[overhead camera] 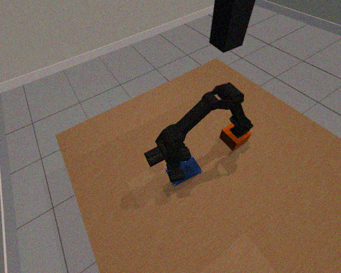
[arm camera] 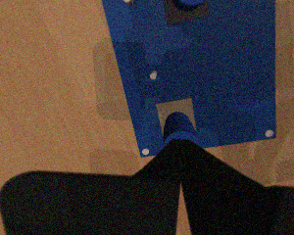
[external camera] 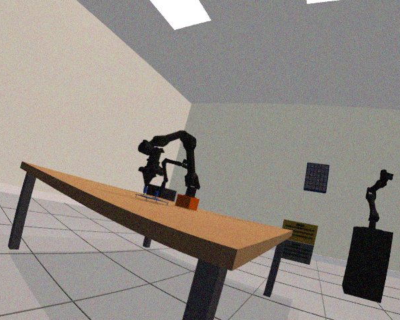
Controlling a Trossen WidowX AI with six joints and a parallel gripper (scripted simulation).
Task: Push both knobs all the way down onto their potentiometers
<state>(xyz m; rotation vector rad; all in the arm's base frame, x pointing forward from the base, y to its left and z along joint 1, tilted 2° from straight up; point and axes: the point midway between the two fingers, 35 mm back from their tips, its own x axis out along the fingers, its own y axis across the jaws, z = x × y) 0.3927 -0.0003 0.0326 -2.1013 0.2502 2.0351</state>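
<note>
The blue knob is 1 cm below my gripper tip.
</note>
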